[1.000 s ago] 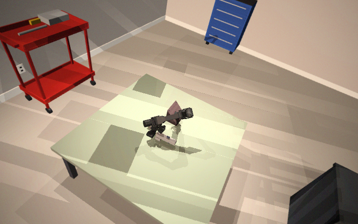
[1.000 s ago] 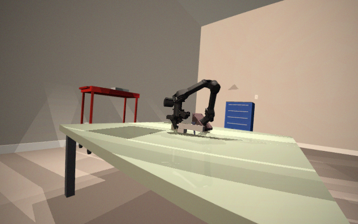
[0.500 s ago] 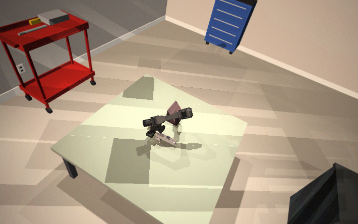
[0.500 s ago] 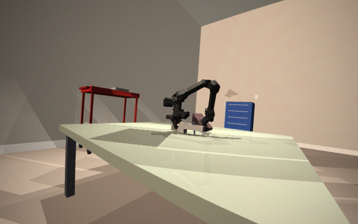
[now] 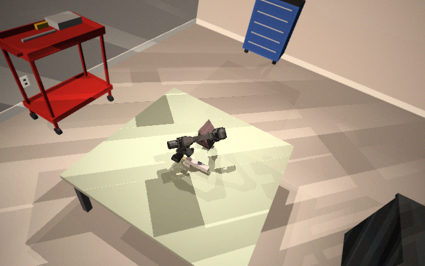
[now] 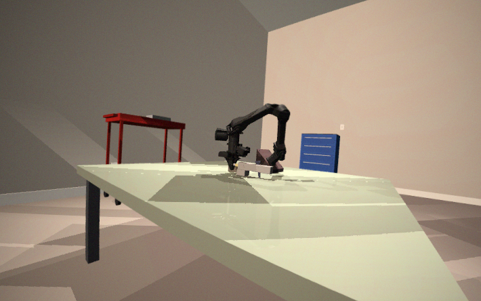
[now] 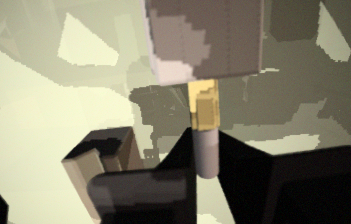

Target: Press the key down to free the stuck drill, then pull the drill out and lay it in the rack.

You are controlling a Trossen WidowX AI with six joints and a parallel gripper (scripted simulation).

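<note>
Now: gripper tip 6 cm to the right of the drill and 3 cm below it. From my gripper tip the other things lie so: small dark key 16 cm to the left, 3 cm above, 1 cm ahead; then rack 8 cm behind, 3 cm to the right.
</note>
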